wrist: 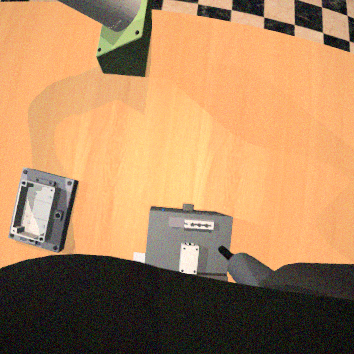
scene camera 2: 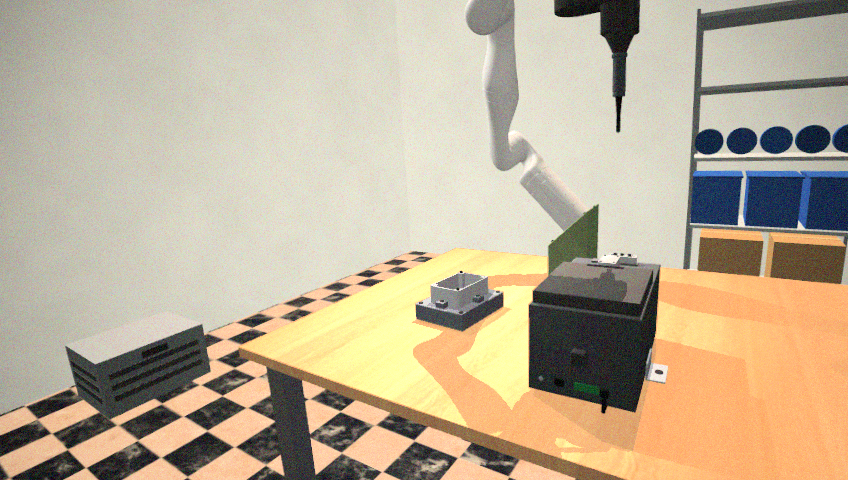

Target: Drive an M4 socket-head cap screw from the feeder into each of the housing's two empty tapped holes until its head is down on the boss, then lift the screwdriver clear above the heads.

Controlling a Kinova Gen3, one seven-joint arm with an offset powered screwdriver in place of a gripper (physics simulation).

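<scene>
The black screwdriver [scene camera 2: 618,129] [wrist: 221,248] has no fingers and points straight down, its bit high above the feeder. In the wrist view the bit overlaps the right side of the feeder's top. Whether a screw sits on its tip is too small to tell. The dark box-shaped feeder [scene camera 2: 586,333] [wrist: 162,237] stands on the table, with a white strip [wrist: 200,224] and a white plate [wrist: 189,257] on top. The light grey open-topped housing [scene camera 2: 442,296] [wrist: 37,212] sits on a dark grey fixture [scene camera 2: 441,315] [wrist: 65,220]. Its corner holes or heads are too small to tell apart.
A green angled block [scene camera 2: 574,240] [wrist: 127,57] stands at the arm's base, behind the feeder. A white bracket [scene camera 2: 657,373] [wrist: 139,257] is beside the feeder. A shelf rack [scene camera 2: 695,118] with blue bins stands behind the table [scene camera 2: 357,333]. A grey vented box [scene camera 2: 142,356] is left of the table.
</scene>
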